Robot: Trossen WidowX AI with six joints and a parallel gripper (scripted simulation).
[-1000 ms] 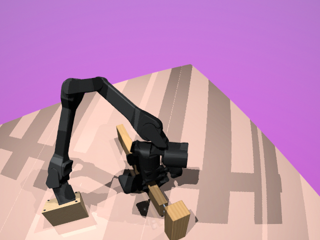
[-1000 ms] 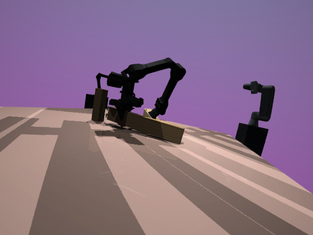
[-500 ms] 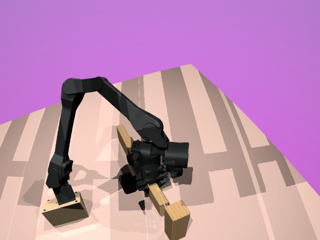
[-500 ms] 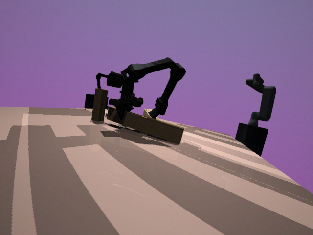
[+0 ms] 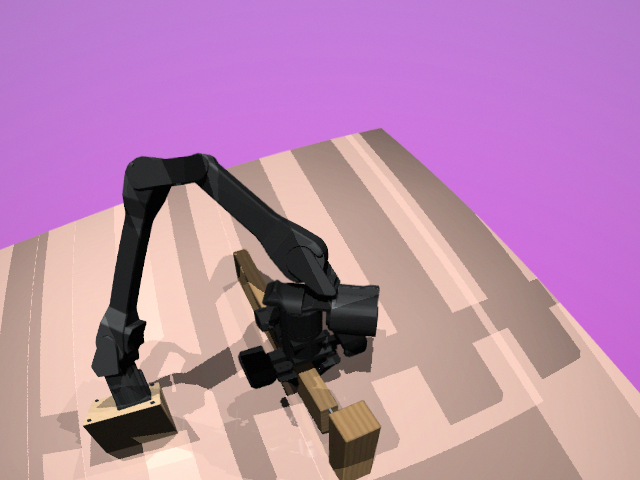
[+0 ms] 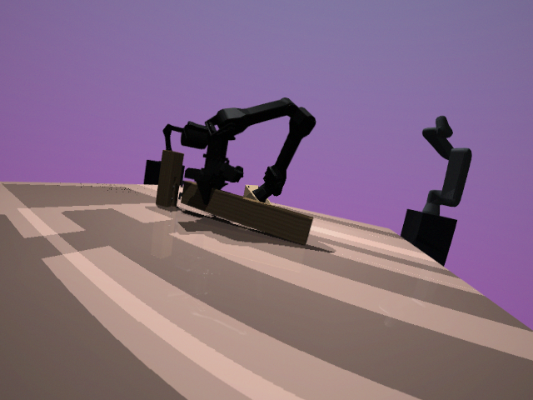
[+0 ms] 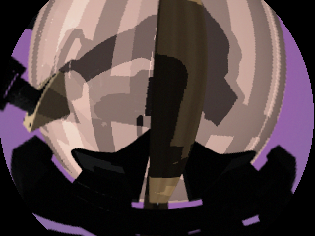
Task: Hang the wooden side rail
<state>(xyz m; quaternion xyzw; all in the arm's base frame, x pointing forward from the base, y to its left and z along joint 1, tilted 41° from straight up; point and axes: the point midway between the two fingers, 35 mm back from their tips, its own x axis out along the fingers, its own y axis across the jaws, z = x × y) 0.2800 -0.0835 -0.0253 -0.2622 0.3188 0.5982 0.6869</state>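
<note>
My gripper tip is now 170 mm to the left of the wooden headboard post, 40 mm below it and 20 mm past it.
</note>
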